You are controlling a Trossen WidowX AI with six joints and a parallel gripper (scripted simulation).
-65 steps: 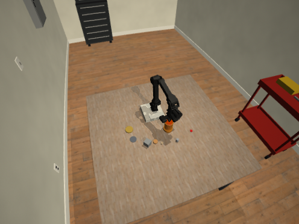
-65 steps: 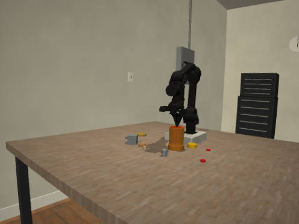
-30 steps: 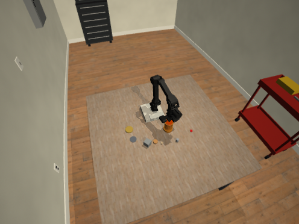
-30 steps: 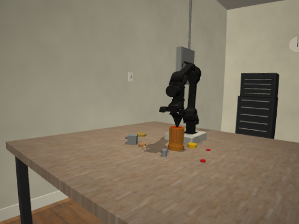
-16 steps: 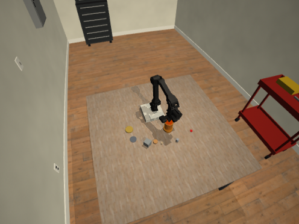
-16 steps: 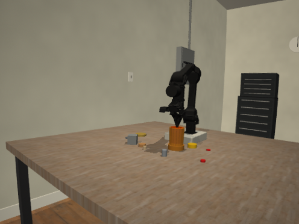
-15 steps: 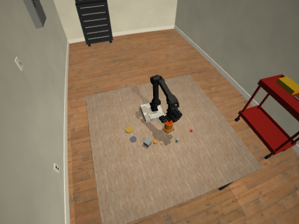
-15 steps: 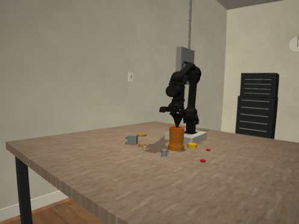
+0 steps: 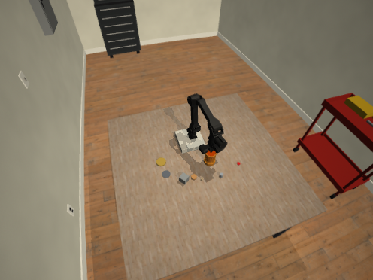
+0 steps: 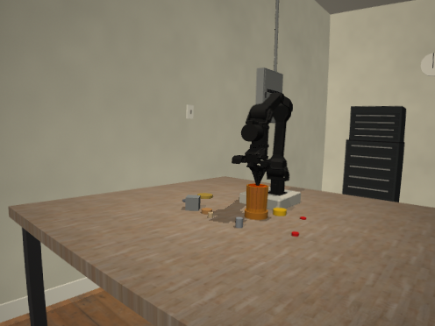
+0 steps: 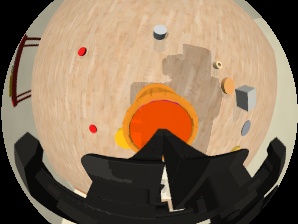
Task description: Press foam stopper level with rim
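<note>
My hand is 5 cm above the orange foam stopper. The rest, counted from my hand: small tan disc 15 cm to the right, 14 cm below, 10 cm ahead; yellow disc 14 cm below, 9 cm behind, 4 cm to the left; small grey cylinder 14 cm ahead, 13 cm below, 4 cm to the left.
</note>
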